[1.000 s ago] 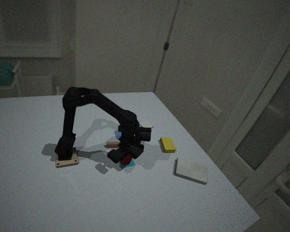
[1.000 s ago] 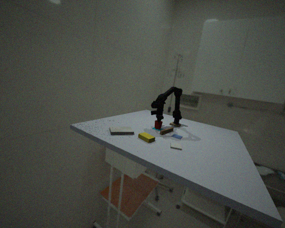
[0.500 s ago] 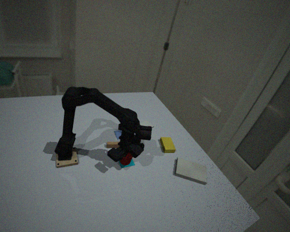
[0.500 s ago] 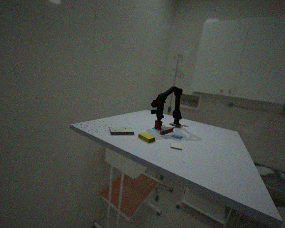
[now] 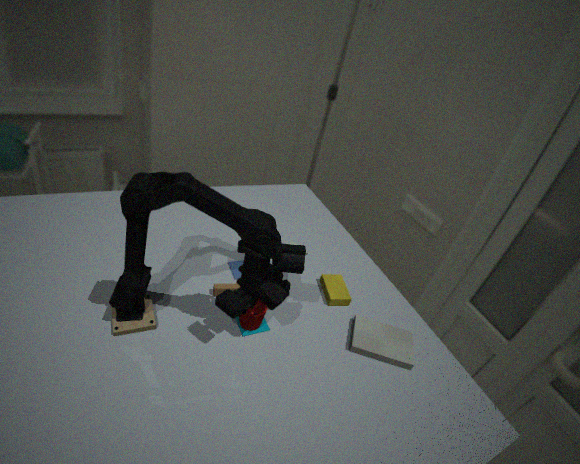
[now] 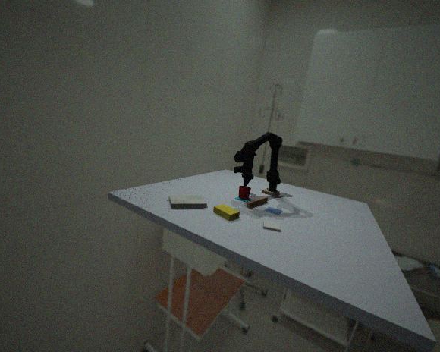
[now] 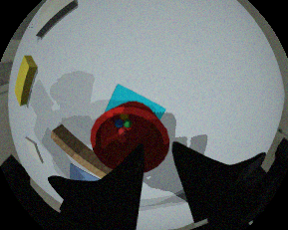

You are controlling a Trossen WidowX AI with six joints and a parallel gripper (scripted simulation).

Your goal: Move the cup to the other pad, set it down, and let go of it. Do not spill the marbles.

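My gripper tip is now 4 cm above the red cup, 2 cm short of it and 1 cm to the right of it. Also, from my gripper tip: cyan pad: 8 cm below, 3 cm ahead, 2 cm to the left; yellow block: 31 cm ahead, 10 cm to the left, 6 cm below; wooden block: 12 cm to the left, 7 cm below, 3 cm ahead.
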